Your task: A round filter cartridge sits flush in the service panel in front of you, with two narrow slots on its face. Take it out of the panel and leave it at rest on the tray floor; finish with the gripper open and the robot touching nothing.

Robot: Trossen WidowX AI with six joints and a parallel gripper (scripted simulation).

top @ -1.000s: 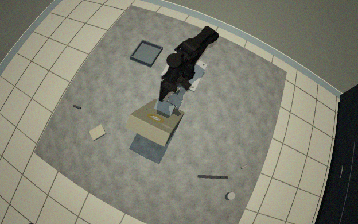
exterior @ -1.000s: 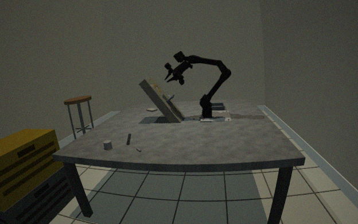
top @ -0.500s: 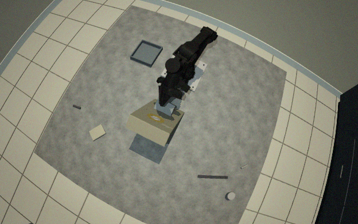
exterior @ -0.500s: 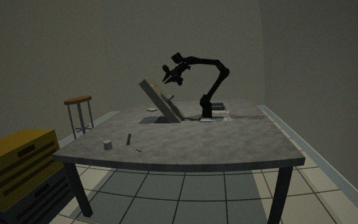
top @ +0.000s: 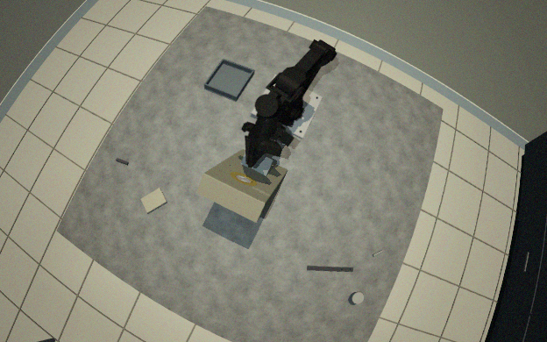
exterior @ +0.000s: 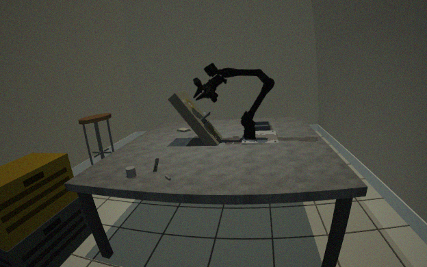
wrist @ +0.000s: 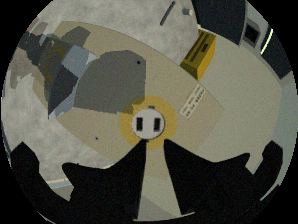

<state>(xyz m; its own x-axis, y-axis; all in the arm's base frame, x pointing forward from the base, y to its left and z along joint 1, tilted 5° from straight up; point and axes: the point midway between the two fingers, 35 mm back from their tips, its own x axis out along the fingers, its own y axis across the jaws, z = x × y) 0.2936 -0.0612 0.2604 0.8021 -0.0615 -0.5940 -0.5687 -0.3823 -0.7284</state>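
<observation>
The round filter cartridge is 40 mm below my gripper tip, 40 mm ahead of it and 10 mm to the right of it. The rest, counted from my gripper tip: flat blue-grey tray: 420 mm behind, 260 mm below, 230 mm to the right; then tan service panel: 110 mm below; then beige tile: 320 mm to the right, 260 mm below, 150 mm ahead.
</observation>
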